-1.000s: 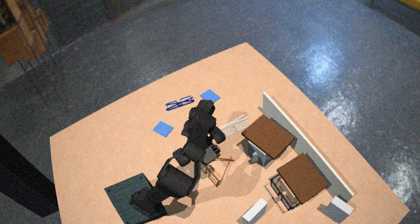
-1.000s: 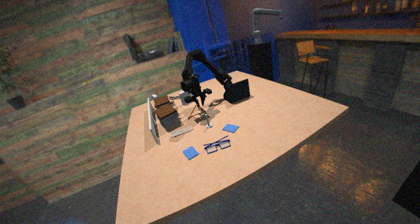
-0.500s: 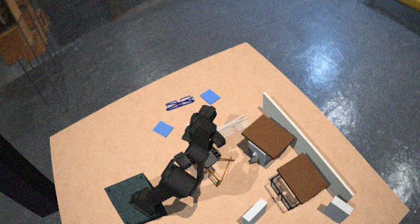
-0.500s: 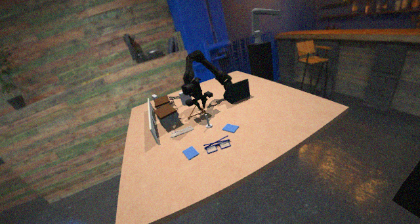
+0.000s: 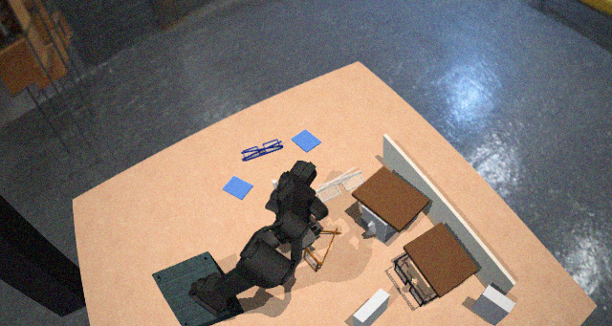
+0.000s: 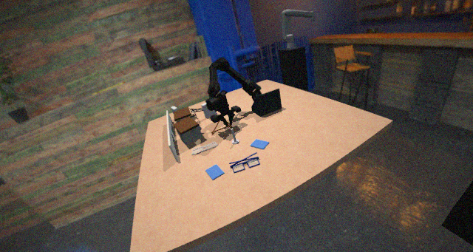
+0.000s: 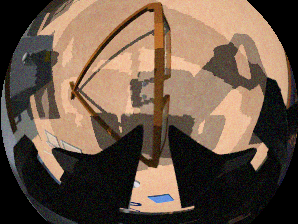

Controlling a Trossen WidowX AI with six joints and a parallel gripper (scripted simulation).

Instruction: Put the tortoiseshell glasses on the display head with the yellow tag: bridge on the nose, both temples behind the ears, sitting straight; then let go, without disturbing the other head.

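My gripper tip is 16 cm to the right of the short grey post and 3 cm short of it. Also, from my gripper tip: grey display head (22 cm ahead, 8 cm to the right, 3 cm above); then long upright panel (36 cm ahead, 19 cm to the right, 3 cm above).
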